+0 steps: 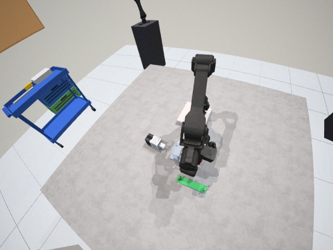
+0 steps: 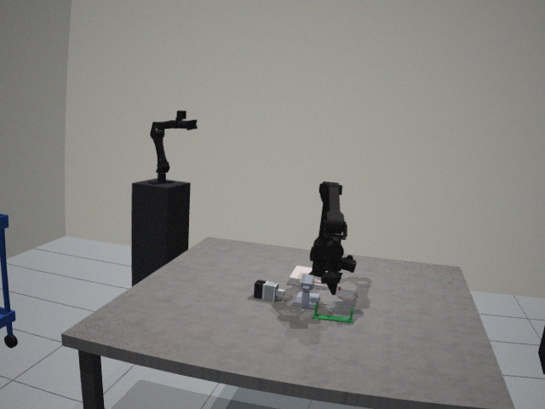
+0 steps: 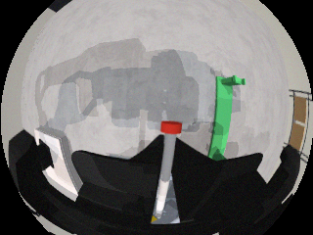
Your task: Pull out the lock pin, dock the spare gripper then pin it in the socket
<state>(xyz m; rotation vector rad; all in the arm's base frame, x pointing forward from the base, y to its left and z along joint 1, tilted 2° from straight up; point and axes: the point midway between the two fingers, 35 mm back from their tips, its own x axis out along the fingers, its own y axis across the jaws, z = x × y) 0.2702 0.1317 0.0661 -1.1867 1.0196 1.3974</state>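
The green cradle is 90 mm ahead of my gripper tip, 30 mm to the left of it and 30 mm below it. The rest, counted from my gripper tip: mount: 100 mm to the right, 10 mm ahead; spare gripper: 240 mm to the right, 30 mm below, 20 mm ahead.
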